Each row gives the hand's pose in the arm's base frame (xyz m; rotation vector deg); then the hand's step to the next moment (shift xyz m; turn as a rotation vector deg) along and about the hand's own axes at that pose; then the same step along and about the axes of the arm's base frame.
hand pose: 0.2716 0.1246 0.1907 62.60 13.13 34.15
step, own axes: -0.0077 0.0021 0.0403 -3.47 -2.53 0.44
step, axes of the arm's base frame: 0.0114 -0.0344 0.0194 -1.79 -3.09 -2.42
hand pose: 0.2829 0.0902 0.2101 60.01 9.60 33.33
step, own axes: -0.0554 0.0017 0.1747 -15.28 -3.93 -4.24
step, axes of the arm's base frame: 0.0226 -0.1626 0.0816 -13.03 -6.24 -7.62
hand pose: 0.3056 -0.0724 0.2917 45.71 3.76 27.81
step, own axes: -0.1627 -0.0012 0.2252 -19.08 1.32 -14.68
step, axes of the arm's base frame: -0.0909 -0.2238 0.1372 -20.94 2.21 -11.74
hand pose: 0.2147 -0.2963 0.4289 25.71 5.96 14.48
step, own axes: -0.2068 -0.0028 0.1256 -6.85 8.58 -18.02
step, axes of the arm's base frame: -0.1792 -0.1092 0.1204 -11.26 13.15 -12.07
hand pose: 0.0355 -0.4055 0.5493 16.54 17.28 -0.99
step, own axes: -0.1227 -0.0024 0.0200 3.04 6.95 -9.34
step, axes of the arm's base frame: -0.1115 -0.0112 0.0539 0.61 9.39 -7.51
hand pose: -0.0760 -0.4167 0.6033 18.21 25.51 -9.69
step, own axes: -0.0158 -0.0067 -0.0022 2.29 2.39 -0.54
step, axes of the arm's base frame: -0.0165 -0.0041 0.0034 2.37 2.21 -0.85
